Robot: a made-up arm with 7 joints. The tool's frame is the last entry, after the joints.
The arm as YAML. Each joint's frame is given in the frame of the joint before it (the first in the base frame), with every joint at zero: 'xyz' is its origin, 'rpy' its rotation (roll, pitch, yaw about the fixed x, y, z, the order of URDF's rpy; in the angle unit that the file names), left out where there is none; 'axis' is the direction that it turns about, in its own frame. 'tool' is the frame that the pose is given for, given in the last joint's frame.
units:
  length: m
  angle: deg
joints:
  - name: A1
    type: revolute
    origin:
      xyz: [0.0, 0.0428, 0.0]
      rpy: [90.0, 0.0, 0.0]
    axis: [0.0, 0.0, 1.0]
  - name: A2
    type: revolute
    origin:
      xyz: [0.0, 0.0, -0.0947]
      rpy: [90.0, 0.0, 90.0]
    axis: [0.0, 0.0, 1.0]
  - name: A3
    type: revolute
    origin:
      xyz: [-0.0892, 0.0, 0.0]
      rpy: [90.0, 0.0, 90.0]
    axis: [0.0, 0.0, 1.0]
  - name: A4
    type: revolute
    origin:
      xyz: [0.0, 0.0, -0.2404]
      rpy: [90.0, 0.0, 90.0]
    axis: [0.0, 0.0, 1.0]
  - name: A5
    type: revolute
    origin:
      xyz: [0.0, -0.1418, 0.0]
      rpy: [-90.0, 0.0, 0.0]
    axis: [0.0, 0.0, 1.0]
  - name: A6
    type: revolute
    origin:
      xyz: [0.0, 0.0, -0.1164]
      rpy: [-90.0, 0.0, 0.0]
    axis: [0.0, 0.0, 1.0]
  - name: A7
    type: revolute
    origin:
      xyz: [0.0, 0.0, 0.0]
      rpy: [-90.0, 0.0, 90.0]
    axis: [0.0, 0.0, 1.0]
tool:
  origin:
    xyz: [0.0, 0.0, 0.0]
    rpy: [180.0, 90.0, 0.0]
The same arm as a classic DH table. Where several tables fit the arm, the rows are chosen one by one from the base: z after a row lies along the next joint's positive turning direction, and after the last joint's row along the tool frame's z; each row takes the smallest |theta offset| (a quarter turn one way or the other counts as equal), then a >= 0, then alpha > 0; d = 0 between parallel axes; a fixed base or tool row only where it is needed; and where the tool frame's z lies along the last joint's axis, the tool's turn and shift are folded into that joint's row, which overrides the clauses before.
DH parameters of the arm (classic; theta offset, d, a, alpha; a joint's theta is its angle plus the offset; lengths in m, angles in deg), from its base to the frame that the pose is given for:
base (fixed): 0 0 0 90
A1: 90 -0.1375 0 90
A2: 90 0 0 90
A3: 90 -0.3296 0 90
A4: 0 0 0 -90
A5: 0 -0.2582 0 -90
A6: -90 0 0 90
A7: 90 0 0 90
tool (fixed): -90 0 0 0

